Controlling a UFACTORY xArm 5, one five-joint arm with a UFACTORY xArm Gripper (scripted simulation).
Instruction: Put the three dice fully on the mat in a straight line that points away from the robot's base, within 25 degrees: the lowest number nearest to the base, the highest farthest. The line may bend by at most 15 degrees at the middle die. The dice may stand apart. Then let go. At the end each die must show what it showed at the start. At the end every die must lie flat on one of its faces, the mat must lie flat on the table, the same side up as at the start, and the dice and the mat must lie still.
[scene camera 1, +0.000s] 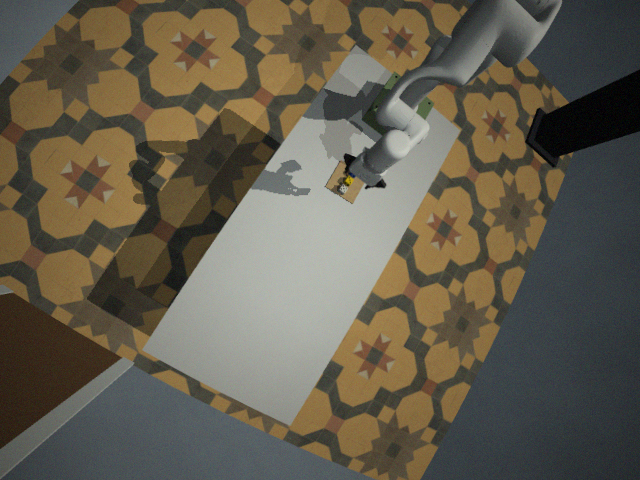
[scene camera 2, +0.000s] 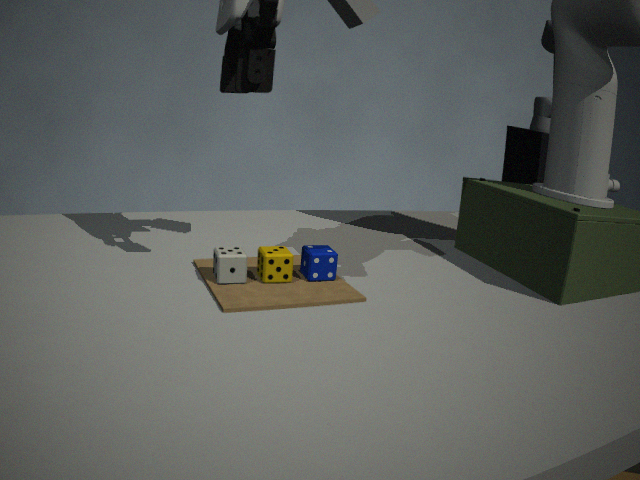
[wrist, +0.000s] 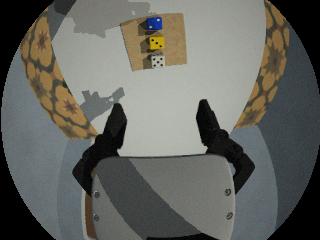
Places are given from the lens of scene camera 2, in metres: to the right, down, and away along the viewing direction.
my gripper (scene camera 2: 243, 92): -0.07, -0.14, 0.49
white die (scene camera 2: 229, 263): -0.09, 0.02, 0.52
yellow die (scene camera 2: 275, 263): -0.04, 0.02, 0.54
blue die (scene camera 2: 318, 262): 0.00, 0.02, 0.55
